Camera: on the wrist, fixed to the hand. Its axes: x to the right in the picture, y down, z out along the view.
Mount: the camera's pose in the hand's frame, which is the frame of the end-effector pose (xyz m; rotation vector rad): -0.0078 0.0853 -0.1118 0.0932 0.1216 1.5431
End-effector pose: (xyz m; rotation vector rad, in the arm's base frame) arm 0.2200 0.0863 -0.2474 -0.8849 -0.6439 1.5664
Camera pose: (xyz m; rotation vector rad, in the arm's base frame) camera 0.2643 0.0555 -0.3775 1.4683 -0.3924 -2.6969
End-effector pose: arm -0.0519 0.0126 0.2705 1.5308 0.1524 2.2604
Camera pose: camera -0.1740 -0.0533 0.2463 -0.9753 0.7377 -1.8505
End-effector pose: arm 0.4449 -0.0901 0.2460 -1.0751 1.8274 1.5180
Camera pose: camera 0.3881 -0.1920 0.3249 -0.4614 -2.2031 -1.4760
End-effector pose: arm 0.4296 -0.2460 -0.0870 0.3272 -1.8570 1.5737
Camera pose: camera 0.4221 -0.1218 -0.1529 1.2245 1.5894 -2.0206
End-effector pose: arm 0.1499 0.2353 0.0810 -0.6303 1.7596 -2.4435
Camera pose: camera 0.1010 0.3081 -0.0292 0.7017 1.2274 -1.3698
